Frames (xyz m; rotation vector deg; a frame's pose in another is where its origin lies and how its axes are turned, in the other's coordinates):
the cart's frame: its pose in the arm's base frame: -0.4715 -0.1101 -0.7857 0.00 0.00 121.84
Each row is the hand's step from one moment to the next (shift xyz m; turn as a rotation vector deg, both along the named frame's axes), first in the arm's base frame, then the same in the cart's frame.
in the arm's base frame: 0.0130 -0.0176 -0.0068 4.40 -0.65 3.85
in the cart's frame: -0.0218 -0.0018 -0.0068 -2.87 -3.40 3.85
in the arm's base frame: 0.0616 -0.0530 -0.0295 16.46 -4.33 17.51
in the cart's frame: -0.0775 -0.0244 -0.0295 -12.36 -11.70 17.51
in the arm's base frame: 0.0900 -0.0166 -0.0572 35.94 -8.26 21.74
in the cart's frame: -0.0616 -0.0677 -0.0572 -25.98 -26.17 21.74
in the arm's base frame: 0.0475 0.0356 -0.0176 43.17 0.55 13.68
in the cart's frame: 0.0052 -0.0591 -0.0176 -22.31 -36.96 13.68
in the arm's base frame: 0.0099 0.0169 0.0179 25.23 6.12 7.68
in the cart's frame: 0.0091 -0.0173 0.0179 -8.11 -24.66 7.68
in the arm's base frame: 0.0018 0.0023 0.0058 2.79 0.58 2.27
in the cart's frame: 0.0010 -0.0027 0.0058 -0.98 -2.68 2.27
